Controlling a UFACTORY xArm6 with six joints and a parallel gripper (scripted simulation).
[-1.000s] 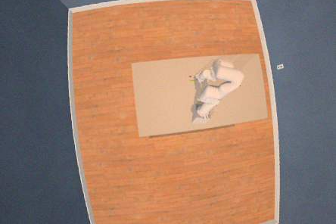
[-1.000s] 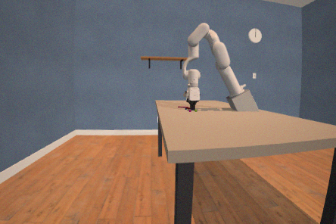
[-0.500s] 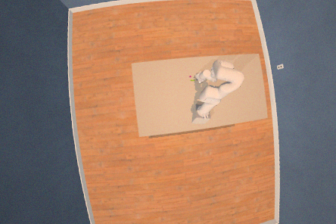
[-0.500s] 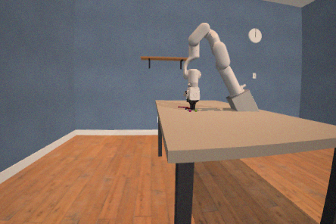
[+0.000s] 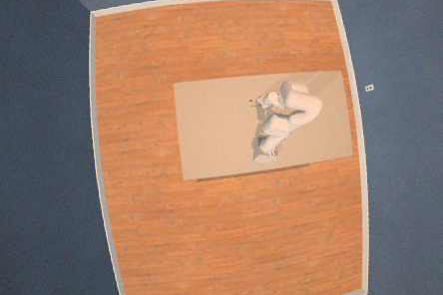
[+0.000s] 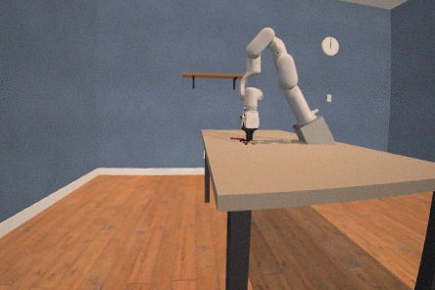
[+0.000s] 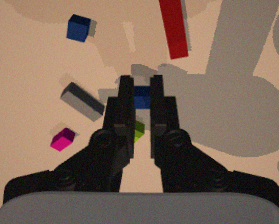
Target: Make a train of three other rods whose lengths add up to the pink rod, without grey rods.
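Right now my hand is 30 mm short of the grey rod, 30 mm to the right of it and 30 mm above it. Round my hand: red rod: 10 mm ahead, 60 mm to the right, 30 mm below; then lime rod: 60 mm to the left, 30 mm below; then magenta rod: 40 mm ahead, 80 mm to the left, 30 mm below.
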